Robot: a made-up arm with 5 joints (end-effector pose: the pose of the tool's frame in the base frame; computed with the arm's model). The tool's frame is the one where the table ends.
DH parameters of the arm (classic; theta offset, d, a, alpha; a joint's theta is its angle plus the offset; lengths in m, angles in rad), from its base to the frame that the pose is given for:
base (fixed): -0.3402 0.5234 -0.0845 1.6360
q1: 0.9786 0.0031 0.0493 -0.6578
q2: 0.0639 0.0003 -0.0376 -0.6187
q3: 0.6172 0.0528 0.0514 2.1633
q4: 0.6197 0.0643 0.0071 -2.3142
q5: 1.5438 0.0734 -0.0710 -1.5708
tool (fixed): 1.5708 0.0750 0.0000 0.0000
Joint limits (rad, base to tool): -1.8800..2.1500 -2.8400..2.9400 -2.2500..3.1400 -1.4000..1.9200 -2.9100..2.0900
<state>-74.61 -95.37 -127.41 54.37 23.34</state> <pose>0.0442 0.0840 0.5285 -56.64 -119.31 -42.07</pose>
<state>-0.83 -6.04 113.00 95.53 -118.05</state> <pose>-0.1930 0.0386 0.5058 -42.06 -57.04 67.80</pose>
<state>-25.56 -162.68 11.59 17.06 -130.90</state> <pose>0.0247 -0.0911 0.5214 86.59 109.72 -27.29</pose>
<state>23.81 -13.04 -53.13 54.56 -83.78</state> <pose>-0.0788 0.0635 0.6118 -6.61 -11.91 -63.34</pose>
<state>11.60 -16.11 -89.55 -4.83 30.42</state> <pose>-0.2096 0.0242 0.4608 -114.80 43.90 18.62</pose>
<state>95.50 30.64 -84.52 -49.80 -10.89</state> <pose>-0.0928 -0.1116 0.4581 -146.90 -14.82 -93.08</pose>
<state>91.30 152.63 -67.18 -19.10 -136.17</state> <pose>-0.0914 -0.0362 0.4982 106.16 100.85 39.17</pose>
